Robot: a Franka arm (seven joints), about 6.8 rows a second.
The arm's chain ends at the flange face. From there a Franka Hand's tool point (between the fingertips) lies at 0.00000 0.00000 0.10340 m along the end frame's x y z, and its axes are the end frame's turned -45 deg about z.
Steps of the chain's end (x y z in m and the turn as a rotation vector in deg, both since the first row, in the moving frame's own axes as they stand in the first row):
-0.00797, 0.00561, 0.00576, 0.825, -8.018, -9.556
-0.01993, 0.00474, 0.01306, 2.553, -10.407, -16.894
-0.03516, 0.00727, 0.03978, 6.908, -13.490, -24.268
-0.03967, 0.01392, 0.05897, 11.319, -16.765, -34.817
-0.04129, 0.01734, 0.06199, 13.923, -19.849, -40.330
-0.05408, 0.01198, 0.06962, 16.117, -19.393, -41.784
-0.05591, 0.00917, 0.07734, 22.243, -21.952, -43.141
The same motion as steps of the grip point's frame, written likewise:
-0.01965, -0.01210, 0.00474, 6.253, -5.086, -9.556
-0.02968, -0.02548, 0.01127, 9.164, -5.554, -16.894
-0.04346, -0.04294, 0.03624, 14.424, -4.654, -24.268
-0.05473, -0.04914, 0.05279, 19.858, -3.851, -34.817
-0.06253, -0.05283, 0.05324, 23.880, -4.190, -40.330
-0.06595, -0.06836, 0.06020, 25.109, -2.316, -41.784
-0.06544, -0.08180, 0.06304, 31.251, 0.206, -43.141

